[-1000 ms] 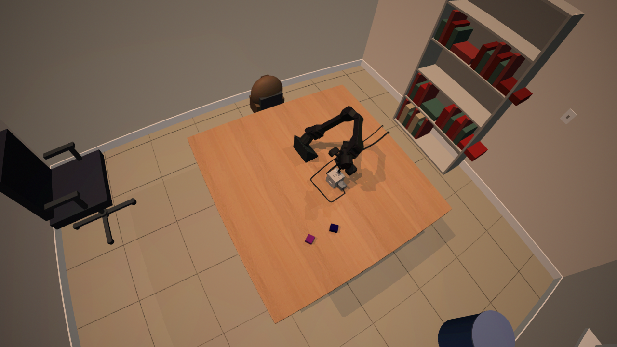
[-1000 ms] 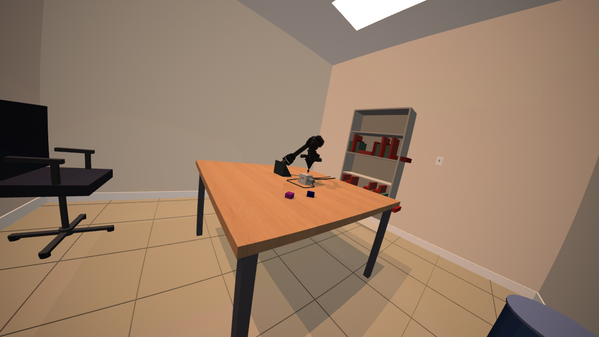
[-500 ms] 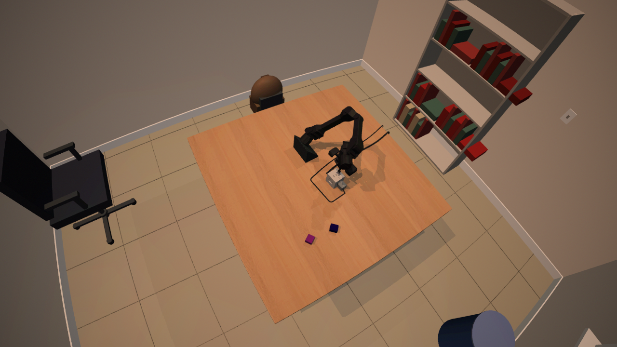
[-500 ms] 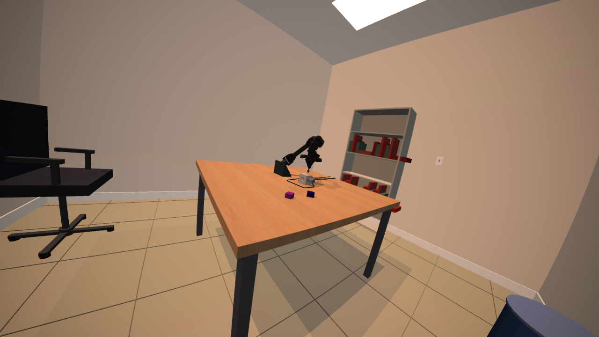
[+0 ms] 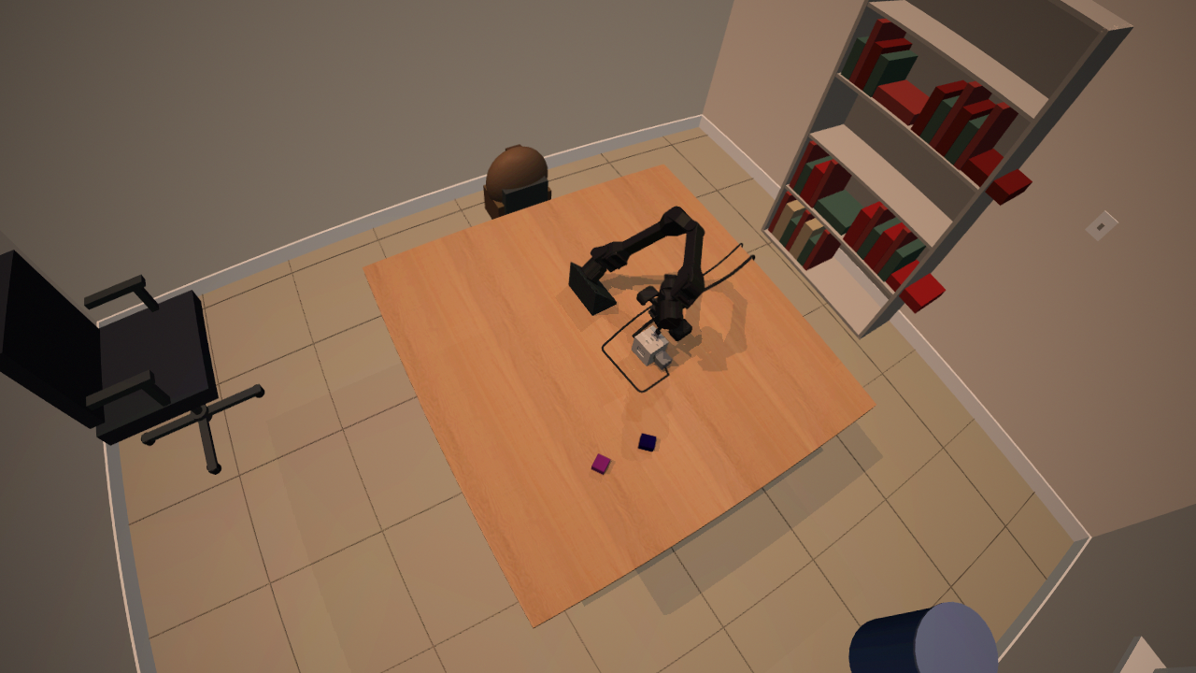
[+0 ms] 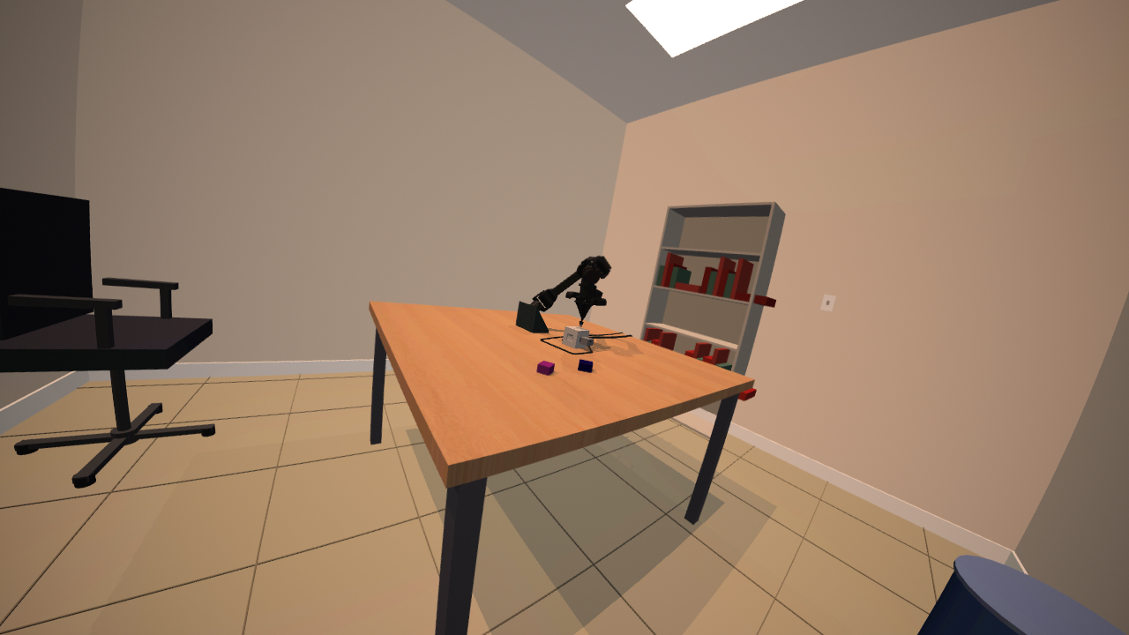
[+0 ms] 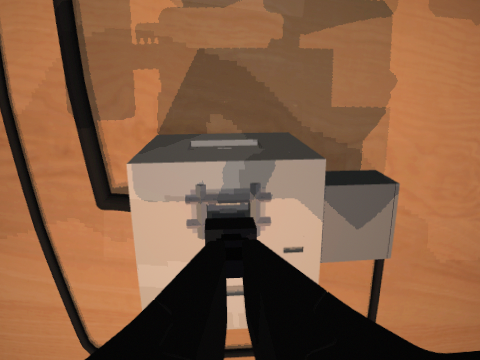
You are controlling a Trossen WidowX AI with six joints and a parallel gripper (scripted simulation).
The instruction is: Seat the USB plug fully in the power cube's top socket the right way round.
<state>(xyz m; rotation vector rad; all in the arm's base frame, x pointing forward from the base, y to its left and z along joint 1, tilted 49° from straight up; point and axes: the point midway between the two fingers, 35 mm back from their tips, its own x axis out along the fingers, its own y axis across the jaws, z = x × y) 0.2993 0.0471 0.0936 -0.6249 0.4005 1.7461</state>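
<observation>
Now: gripper tip 20 mm above the black USB plug. Round my gripper tip: framed USB socket: 50 mm below; then dark blue cube: 280 mm ahead, 170 mm to the right, 110 mm below; then magenta cube: 290 mm ahead, 330 mm to the right, 110 mm below.
</observation>
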